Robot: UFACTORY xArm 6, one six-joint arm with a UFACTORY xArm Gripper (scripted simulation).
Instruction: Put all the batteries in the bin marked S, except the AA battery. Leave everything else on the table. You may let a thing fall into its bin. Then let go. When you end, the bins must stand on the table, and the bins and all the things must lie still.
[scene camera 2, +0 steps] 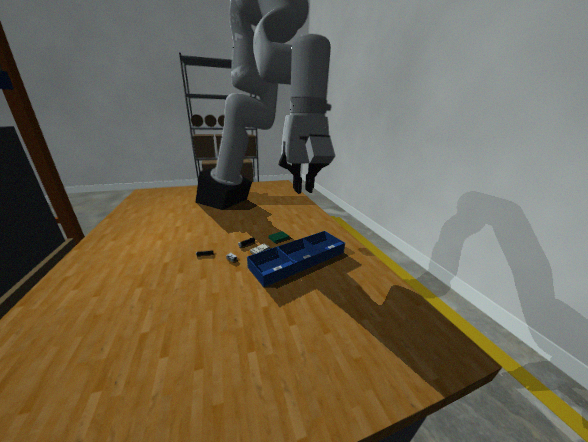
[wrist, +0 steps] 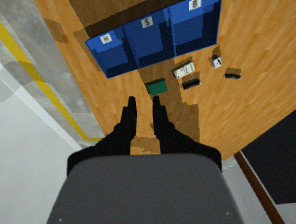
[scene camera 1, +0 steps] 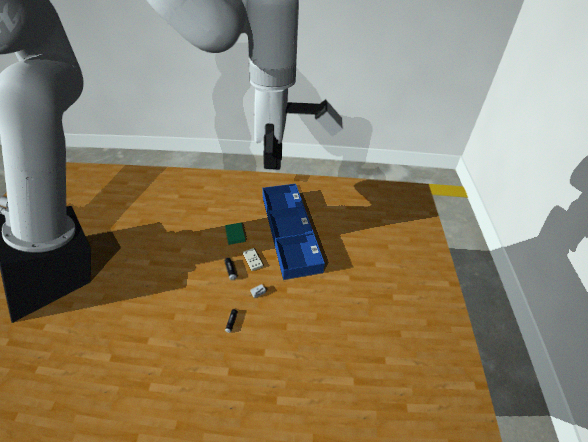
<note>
In view: the gripper (scene camera 1: pixel 273 164) and a joined blue bins (scene camera 1: pixel 298 253).
The joined blue bins is seen too in scene camera 2 (scene camera 2: pixel 270 266). The gripper is seen too in scene camera 2 (scene camera 2: pixel 303 191) and in the wrist view (wrist: pixel 144 104).
</note>
